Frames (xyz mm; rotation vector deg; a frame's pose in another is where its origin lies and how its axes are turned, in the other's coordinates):
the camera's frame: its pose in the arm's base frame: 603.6 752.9 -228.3 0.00 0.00 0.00
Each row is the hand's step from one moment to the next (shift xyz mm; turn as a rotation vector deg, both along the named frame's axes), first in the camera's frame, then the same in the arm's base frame.
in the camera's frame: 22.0 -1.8 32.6 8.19 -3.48 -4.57
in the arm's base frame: 22.0 -1.8 32.6 8.19 -3.48 -4.57
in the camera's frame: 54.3 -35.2 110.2 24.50 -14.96 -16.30
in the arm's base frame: 54.3 -35.2 110.2 24.50 -14.96 -16.30
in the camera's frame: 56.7 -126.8 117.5 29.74 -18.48 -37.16
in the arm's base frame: 56.7 -126.8 117.5 29.74 -18.48 -37.16
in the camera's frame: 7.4 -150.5 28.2 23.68 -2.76 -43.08
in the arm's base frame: 7.4 -150.5 28.2 23.68 -2.76 -43.08
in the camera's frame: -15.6 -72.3 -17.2 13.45 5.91 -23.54
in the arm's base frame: -15.6 -72.3 -17.2 13.45 5.91 -23.54
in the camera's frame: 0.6 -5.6 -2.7 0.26 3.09 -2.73
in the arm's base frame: 0.6 -5.6 -2.7 0.26 3.09 -2.73
